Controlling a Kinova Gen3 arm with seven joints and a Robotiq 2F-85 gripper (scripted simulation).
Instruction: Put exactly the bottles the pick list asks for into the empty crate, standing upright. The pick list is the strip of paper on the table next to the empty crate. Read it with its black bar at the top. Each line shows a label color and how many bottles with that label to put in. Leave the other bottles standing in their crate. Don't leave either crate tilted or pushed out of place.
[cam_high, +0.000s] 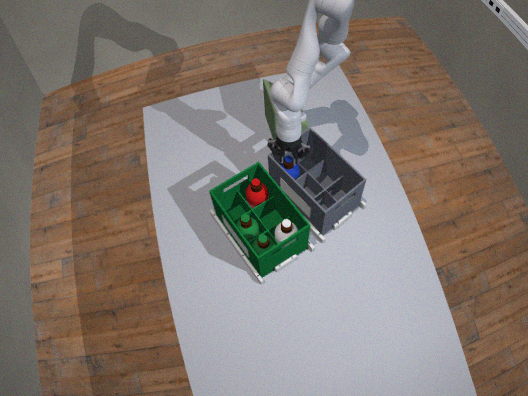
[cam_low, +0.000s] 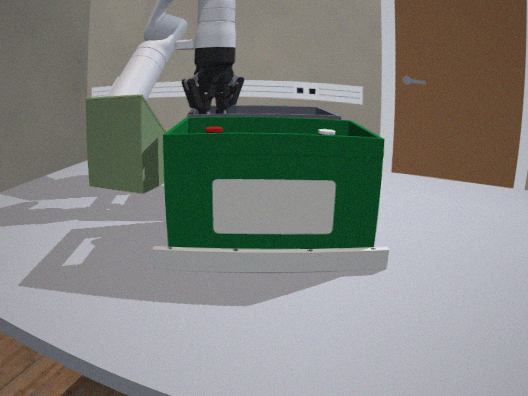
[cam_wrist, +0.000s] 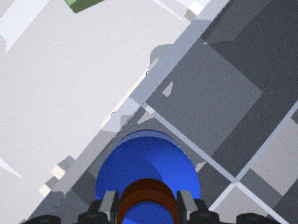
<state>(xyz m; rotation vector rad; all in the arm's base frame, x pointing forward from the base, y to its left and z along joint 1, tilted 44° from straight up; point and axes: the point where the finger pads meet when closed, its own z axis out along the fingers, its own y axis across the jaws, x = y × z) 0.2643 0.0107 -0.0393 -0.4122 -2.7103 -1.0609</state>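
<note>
Now: hand 230 mm short of the white-label bottle, 70 mm above it and 50 mm to the left of it. Also, from my hand: grey crate 80 mm to the left, 70 mm below, 60 mm ahead; then blue-label bottle 70 mm below; then red-label bottle 120 mm to the right, 70 mm below, 70 mm ahead.
</note>
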